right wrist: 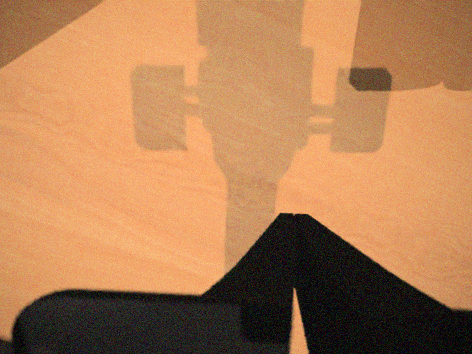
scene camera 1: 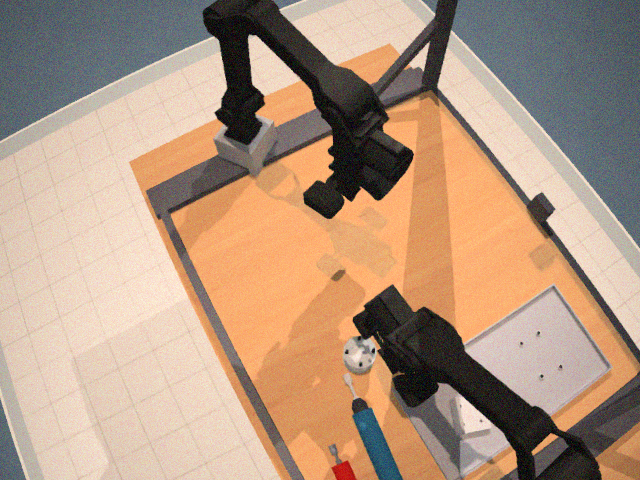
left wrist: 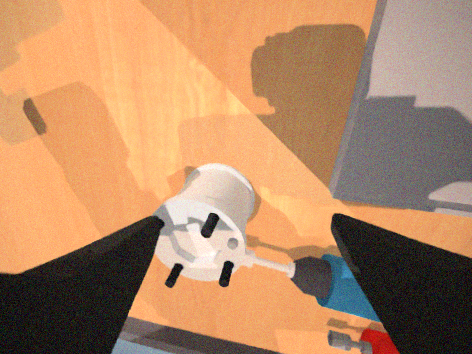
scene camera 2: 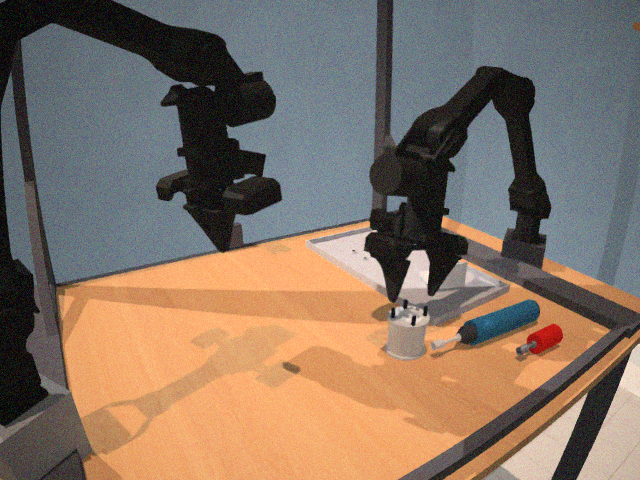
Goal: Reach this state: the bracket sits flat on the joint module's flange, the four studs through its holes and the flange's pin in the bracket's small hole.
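Places are measured from the left arm's base along level axes (x back, y up, z left), in metres.
Pixels of known places: left gripper, fingertip midpoint: [scene camera 1: 381, 357] [left wrist: 246, 222] [scene camera 2: 412, 298]; right gripper, fingertip midpoint: [right wrist: 292, 227] [scene camera 1: 350, 199] [scene camera 2: 224, 251]; left arm's base at its link origin: [scene camera 2: 525, 237]; right arm's base at its link origin: [scene camera 1: 243, 129] [scene camera 2: 12, 399].
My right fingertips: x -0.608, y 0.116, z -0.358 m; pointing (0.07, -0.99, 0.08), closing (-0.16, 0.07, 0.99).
For each thing: its middle in the pictures, then the offset to it from my right fingertips.
- white joint module at the middle of its body: [left wrist: 205, 222] [scene camera 2: 407, 329] [scene camera 1: 359, 354] dx +0.147, dy -0.137, dz +0.215 m
- bracket at the middle of its body: [scene camera 2: 442, 270] [scene camera 1: 472, 413] dx +0.394, dy -0.142, dz +0.208 m
- grey tray at the middle of its body: [scene camera 1: 507, 379] [scene camera 2: 401, 264] dx +0.432, dy -0.166, dz +0.110 m
- blue-handled tool at the middle of its body: [left wrist: 373, 291] [scene camera 2: 489, 326] [scene camera 1: 370, 431] dx +0.240, dy -0.154, dz +0.332 m
- shorter red tool at the middle of its body: [left wrist: 378, 350] [scene camera 2: 537, 342] [scene camera 1: 341, 468] dx +0.228, dy -0.157, dz +0.419 m
The white joint module [scene camera 1: 359, 354] [scene camera 2: 406, 335] [left wrist: 225, 187] stands upright on the table, with four black studs pointing up from its flange. Three studs show in the left wrist view. The bracket [scene camera 1: 473, 418] lies in the grey tray [scene camera 1: 496, 351] [scene camera 2: 336, 248] [left wrist: 400, 60], off the module and partly hidden by the left arm in scene camera 1. My left gripper [scene camera 2: 413, 297] [left wrist: 246, 222] is open and empty, pointing down just above and beside the studs. My right gripper [scene camera 2: 223, 249] [right wrist: 292, 227] is shut and empty, high over the table far from the module.
A blue-handled tool [scene camera 1: 377, 439] [scene camera 2: 504, 320] [left wrist: 345, 285] lies with its tip close to the module. A shorter red tool [scene camera 1: 343, 471] [scene camera 2: 545, 338] [left wrist: 380, 342] lies beside it. Several small screw-like parts stand in the tray. Dark frame rails [scene camera 1: 206, 304] run along the table edges.
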